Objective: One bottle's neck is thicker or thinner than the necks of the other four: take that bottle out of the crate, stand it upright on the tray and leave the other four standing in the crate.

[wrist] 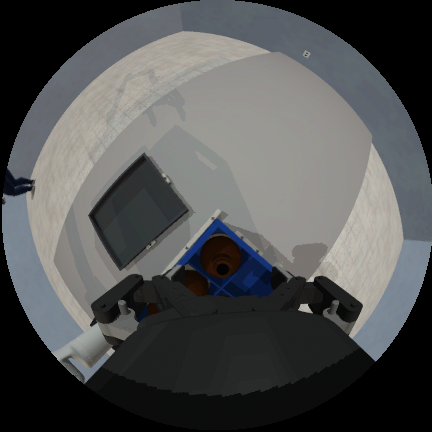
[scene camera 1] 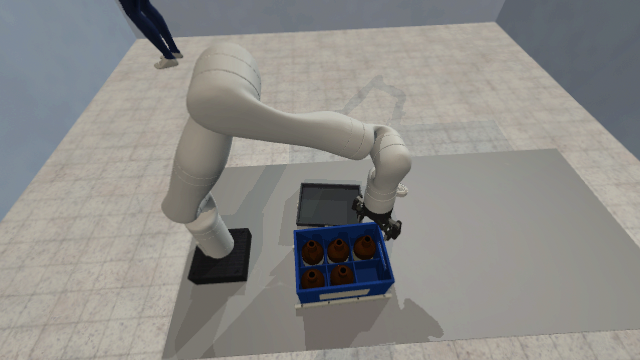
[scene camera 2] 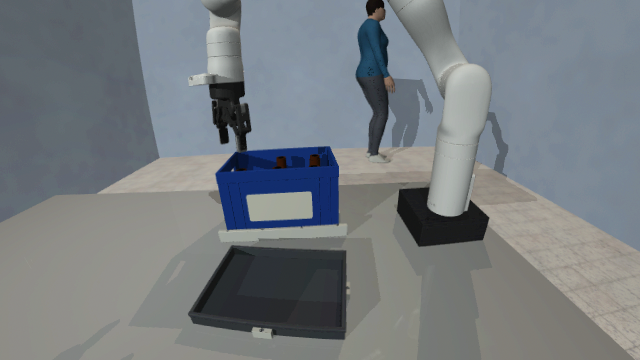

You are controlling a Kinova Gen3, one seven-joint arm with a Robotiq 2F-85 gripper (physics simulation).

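Seen in the pictures: gripper, fingertip midpoint: (wrist: 228,276) (scene camera 1: 373,228) (scene camera 2: 232,147); arm's base at its link origin: (scene camera 1: 220,245) (scene camera 2: 445,206).
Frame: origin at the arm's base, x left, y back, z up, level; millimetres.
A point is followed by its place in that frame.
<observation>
The blue crate (scene camera 1: 307,296) {x -213, y -287, z 48 mm} (scene camera 2: 328,200) {x -28, y -288, z 28 mm} (wrist: 248,248) {x -87, y -534, z 109 mm} holds five upright brown bottles. In scene camera 1, three stand in the back row: left (scene camera 1: 312,254) {x -95, y -315, z 59 mm}, middle (scene camera 1: 338,252) {x -99, y -397, z 60 mm} and right (scene camera 1: 365,248) {x -98, y -485, z 61 mm}. Two stand in front: left (scene camera 1: 312,280) {x -180, y -307, z 85 mm} and middle (scene camera 1: 342,276) {x -178, y -395, z 76 mm}; the front right compartment is empty. I cannot tell which neck differs. The back right bottle (wrist: 220,255) {x -71, y -501, z 80 mm} shows best in the wrist view. My gripper (scene camera 1: 375,222) {x -77, y -501, z 155 mm} (scene camera 2: 233,142) {x -77, y -501, z 155 mm} (wrist: 228,276) {x -77, y -501, z 155 mm} is open and empty, above the crate's back right end. The dark tray (scene camera 1: 325,202) {x 161, y -392, z -61 mm} (scene camera 2: 290,285) {x 139, y -382, z -61 mm} (wrist: 142,215) {x 110, y -426, z -61 mm} is empty.
A pale strip (scene camera 1: 345,301) {x -225, y -402, z -36 mm} (scene camera 2: 285,233) {x -19, y -394, z -48 mm} runs along the crate's foot. The arm's black base (scene camera 1: 220,270) {x -88, y -10, z 5 mm} (scene camera 2: 442,227) {x 62, y -41, z -17 mm} stands beyond the crate's left side in scene camera 1. A person (scene camera 1: 155,30) (scene camera 2: 374,65) (wrist: 19,184) stands away on the floor.
</observation>
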